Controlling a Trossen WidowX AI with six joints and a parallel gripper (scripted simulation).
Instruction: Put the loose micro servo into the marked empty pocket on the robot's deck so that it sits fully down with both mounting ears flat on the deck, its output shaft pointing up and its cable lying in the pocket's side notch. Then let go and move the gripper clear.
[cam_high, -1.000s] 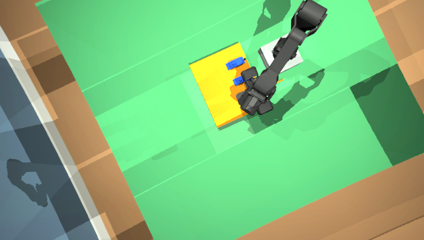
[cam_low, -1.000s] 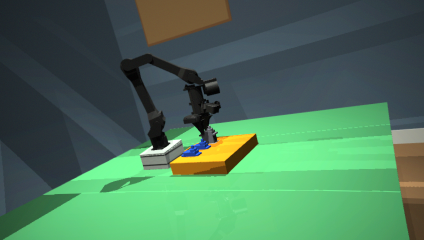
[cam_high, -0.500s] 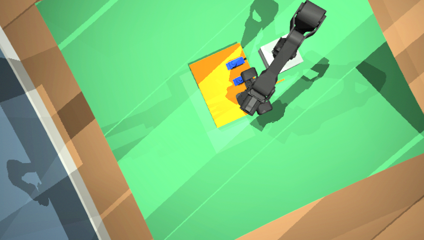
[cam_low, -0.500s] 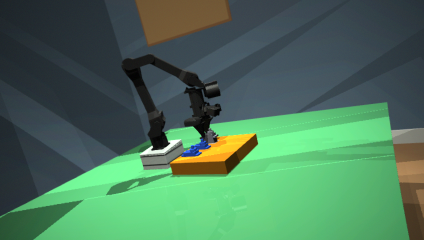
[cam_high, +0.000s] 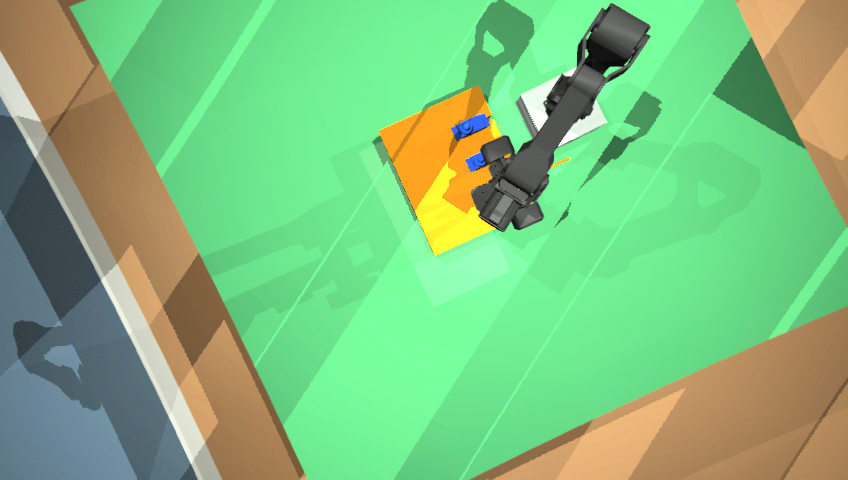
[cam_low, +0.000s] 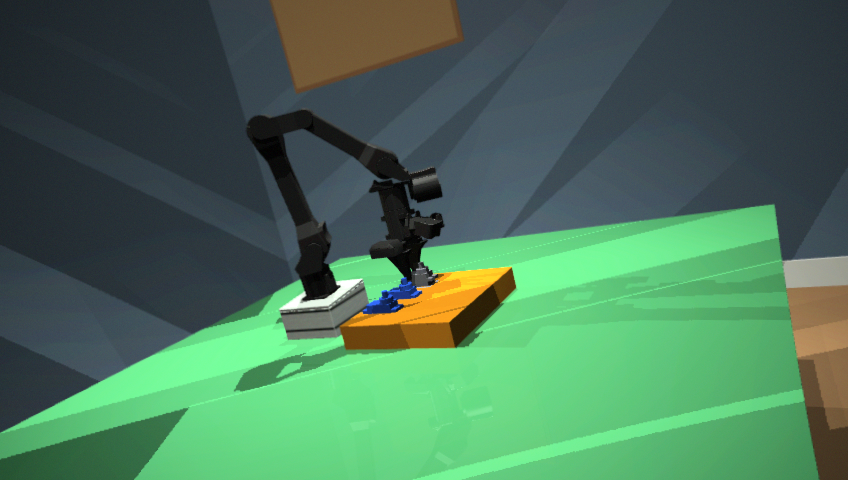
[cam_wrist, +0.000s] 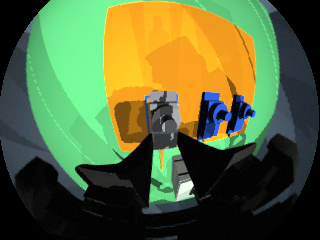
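The yellow deck is 12 cm ahead of my gripper tip, 8 cm to the right of it and 4 cm below it.
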